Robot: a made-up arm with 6 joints.
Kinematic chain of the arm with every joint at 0, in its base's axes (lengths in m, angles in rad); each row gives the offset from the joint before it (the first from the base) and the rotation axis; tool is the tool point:
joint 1: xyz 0 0 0.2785 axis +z
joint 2: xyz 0 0 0 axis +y
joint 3: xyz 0 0 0.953 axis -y
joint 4: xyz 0 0 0 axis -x
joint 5: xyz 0.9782 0 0 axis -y
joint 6: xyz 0 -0.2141 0 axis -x
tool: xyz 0 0 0
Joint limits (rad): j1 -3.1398..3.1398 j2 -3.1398..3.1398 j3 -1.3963..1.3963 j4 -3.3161..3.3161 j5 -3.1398..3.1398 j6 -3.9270..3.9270
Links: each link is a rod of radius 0.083 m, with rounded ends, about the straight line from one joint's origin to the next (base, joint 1, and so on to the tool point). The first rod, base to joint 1, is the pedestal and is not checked.
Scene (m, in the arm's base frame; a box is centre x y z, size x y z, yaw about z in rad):
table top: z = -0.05
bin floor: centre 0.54 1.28 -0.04 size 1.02 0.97 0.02 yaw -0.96
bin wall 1: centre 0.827 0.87 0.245 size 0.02 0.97 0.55 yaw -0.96
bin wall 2: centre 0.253 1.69 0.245 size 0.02 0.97 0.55 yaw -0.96
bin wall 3: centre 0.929 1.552 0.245 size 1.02 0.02 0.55 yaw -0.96
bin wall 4: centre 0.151 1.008 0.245 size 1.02 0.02 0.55 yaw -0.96
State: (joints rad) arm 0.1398 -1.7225 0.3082 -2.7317 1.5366 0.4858
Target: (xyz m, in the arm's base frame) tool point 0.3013 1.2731 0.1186
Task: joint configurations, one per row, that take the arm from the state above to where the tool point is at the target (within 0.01 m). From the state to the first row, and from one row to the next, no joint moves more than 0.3 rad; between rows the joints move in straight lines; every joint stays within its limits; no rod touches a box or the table.
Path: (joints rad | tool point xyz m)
1: 0.2564 -1.4372 0.2737 -2.7299 1.5366 0.4858 | -1.0135 -0.0629 1.3860
2: 0.3729 -1.1519 0.2391 -2.7281 1.5366 0.4858 | -0.6405 -0.0400 1.6132
3: 0.4895 -0.8666 0.2046 -2.7262 1.5366 0.4858 | -0.2526 0.0874 1.7127
4: 0.6060 -0.5812 0.1700 -2.7244 1.5366 0.4858 | 0.0948 0.3038 1.6793
5: 0.7226 -0.2959 0.1355 -2.7226 1.5366 0.4858 | 0.3560 0.5747 1.5200
6: 0.8392 -0.0106 0.1009 -2.7208 1.5366 0.4858 | 0.5038 0.8536 1.2534
7: 0.9557 0.2747 0.0664 -2.7189 1.5366 0.4858 | 0.5315 1.0906 0.9076
8: 1.0723 0.5600 0.0318 -2.7171 1.5366 0.4858 | 0.4534 1.2409 0.5168
9: 1.1888 0.8453 -0.0027 -2.7153 1.5366 0.4858 | 0.3014 1.2731 0.1187

